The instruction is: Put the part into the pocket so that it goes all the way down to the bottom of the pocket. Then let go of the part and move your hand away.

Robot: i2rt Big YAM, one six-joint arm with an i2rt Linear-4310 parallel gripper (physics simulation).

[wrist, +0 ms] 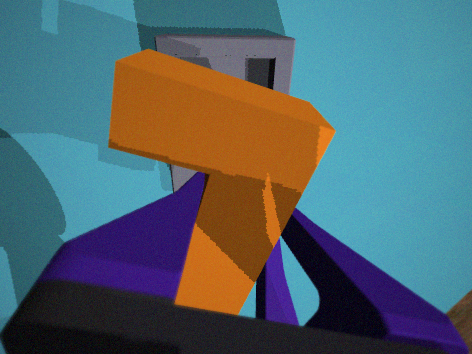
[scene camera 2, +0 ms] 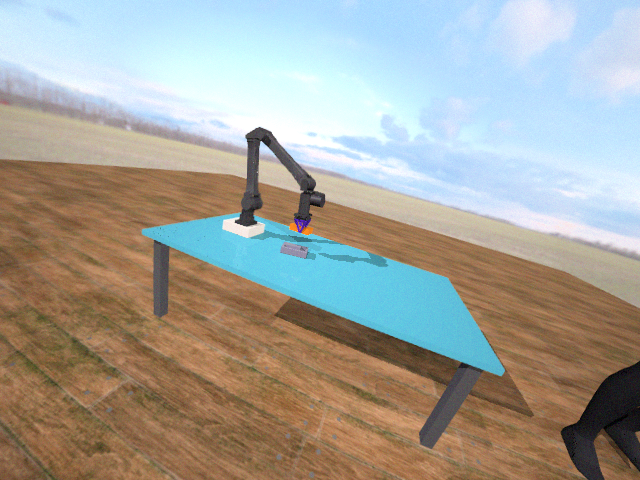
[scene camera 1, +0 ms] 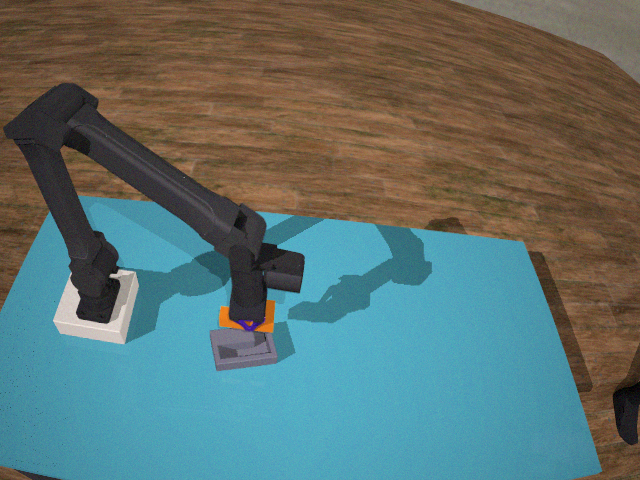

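Pixels of known places: gripper, fingertip midpoint: (wrist: 233,192) (scene camera 2: 300,232) (scene camera 1: 250,323); arm's base, link origin: (scene camera 2: 246,223) (scene camera 1: 99,300).
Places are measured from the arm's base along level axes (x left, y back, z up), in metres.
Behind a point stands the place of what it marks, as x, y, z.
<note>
The orange L-shaped part (scene camera 1: 269,316) @(-0.040, -0.409, 0.099) (scene camera 2: 307,230) @(-0.058, -0.410, 0.093) (wrist: 215,130) @(-0.027, -0.409, 0.099) is held by its long leg between the purple fingers of my gripper (scene camera 1: 249,326) @(-0.044, -0.372, 0.069) (scene camera 2: 300,230) @(-0.044, -0.372, 0.069) (wrist: 233,192) @(-0.044, -0.372, 0.069), which is shut on it. The part is in the air, above the table and apart from the pocket block. The grey block with the pocket (scene camera 1: 219,361) @(-0.096, -0.311, -0.021) (scene camera 2: 293,251) @(-0.085, -0.370, -0.032) (wrist: 225,46) @(-0.024, -0.421, -0.021) lies on the table, below the part. In the wrist view the part is turned relative to the block's sides and covers most of the pocket. A corner of the pocket's dark recess shows past the part.
The arm's white base block (scene camera 1: 93,330) @(-0.076, -0.005, -0.012) (scene camera 2: 242,227) @(-0.075, -0.032, -0.005) stands on the blue table (scene camera 1: 413,361) @(-0.036, -0.771, -0.057) (scene camera 2: 361,289) @(-0.176, -0.764, -0.057), to the left of the pocket block in scene camera 1. A person's dark-clothed leg (scene camera 1: 628,413) (scene camera 2: 610,403) shows beyond the table's right end. The arm's shadow falls across the table.
</note>
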